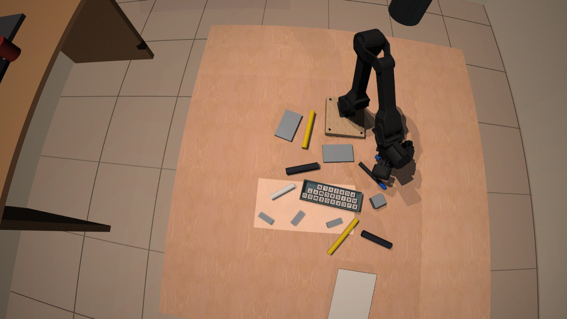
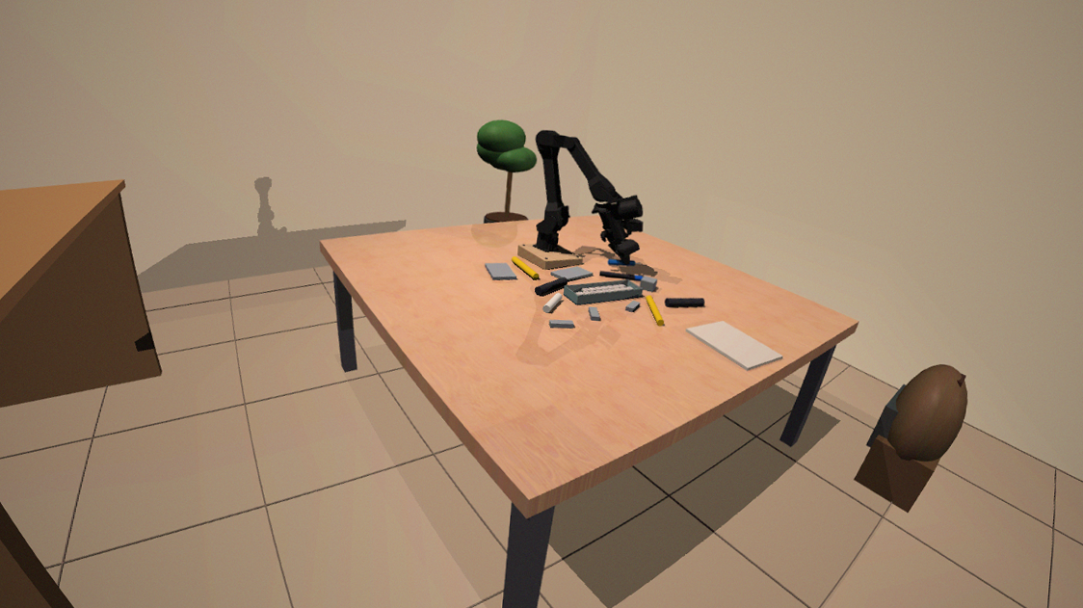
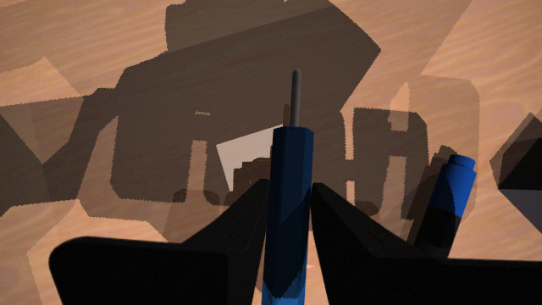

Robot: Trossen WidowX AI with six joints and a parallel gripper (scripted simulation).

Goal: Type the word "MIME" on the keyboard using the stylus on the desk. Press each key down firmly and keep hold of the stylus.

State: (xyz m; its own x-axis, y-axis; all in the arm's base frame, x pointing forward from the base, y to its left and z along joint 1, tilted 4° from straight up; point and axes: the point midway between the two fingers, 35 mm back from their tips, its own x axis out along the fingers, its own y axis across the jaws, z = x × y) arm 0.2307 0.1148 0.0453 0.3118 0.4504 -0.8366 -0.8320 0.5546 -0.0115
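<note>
Right now my gripper tip is 130 mm short of the grey cube, 80 mm to the left of it and 10 mm above it. Round my gripper tip: white sheet (470 mm ahead, 220 mm to the right, 20 mm below); then white cylinder (420 mm to the right, 40 mm ahead, 20 mm below); then blue stylus (10 mm to the left, 10 mm ahead).
</note>
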